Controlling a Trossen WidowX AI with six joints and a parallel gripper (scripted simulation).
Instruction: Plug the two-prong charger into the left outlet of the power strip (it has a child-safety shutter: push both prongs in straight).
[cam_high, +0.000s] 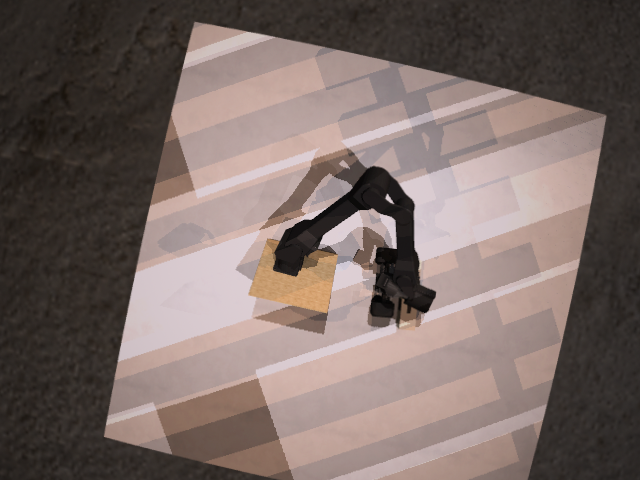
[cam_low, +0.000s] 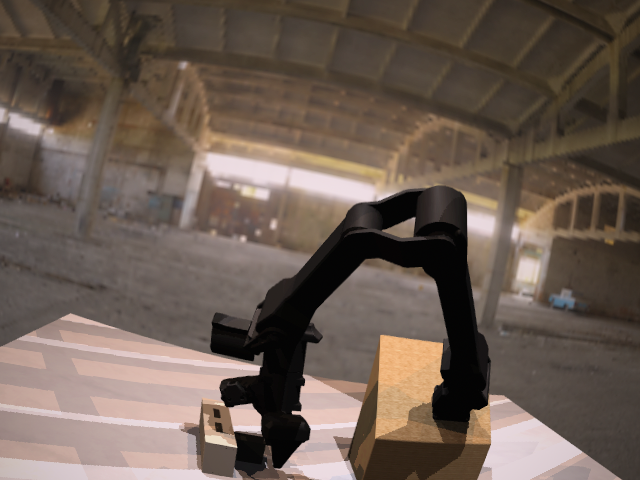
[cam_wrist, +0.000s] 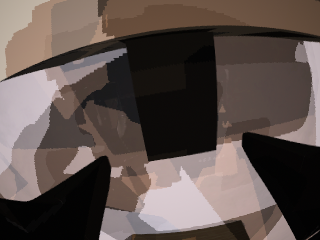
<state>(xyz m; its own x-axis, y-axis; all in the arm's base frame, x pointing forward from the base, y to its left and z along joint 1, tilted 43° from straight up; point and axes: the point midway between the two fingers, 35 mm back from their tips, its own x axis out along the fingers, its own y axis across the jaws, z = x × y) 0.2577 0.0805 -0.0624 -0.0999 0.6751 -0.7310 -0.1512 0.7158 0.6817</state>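
Now: gripper tip 6 cm short of the black charger, 1 cm to the right of it and 1 cm below it.
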